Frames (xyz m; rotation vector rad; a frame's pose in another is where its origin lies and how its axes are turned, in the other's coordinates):
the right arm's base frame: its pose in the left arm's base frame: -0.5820 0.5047 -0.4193 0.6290 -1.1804 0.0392
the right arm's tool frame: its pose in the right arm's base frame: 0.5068 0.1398 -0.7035 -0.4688 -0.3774 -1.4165
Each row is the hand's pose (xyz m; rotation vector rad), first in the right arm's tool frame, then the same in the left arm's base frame.
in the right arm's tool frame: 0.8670 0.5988 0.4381 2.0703 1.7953 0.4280
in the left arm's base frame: -0.0417 -0.1395 0.5178 2.4338 -0.7509 1.3607
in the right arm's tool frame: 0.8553 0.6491 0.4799 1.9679 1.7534 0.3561
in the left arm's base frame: -0.0559 -0.1359 0.5826 2.4700 -0.7364 1.1935
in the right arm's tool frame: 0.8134 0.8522 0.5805 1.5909 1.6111 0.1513
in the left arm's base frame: -0.0526 -0.1277 0.8129 2.5024 -0.6457 0.6298
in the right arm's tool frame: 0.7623 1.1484 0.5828 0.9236 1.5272 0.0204
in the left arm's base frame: 0.0802 -0.1285 1.0825 2.2627 -0.3043 -0.0084
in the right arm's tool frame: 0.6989 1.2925 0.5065 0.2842 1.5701 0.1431
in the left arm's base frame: 0.2177 -0.0924 1.1846 1.8092 0.0789 -0.2262
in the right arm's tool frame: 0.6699 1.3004 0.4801 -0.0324 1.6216 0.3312
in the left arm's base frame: 0.2475 -0.0657 1.1839 1.5094 0.2440 -0.1812
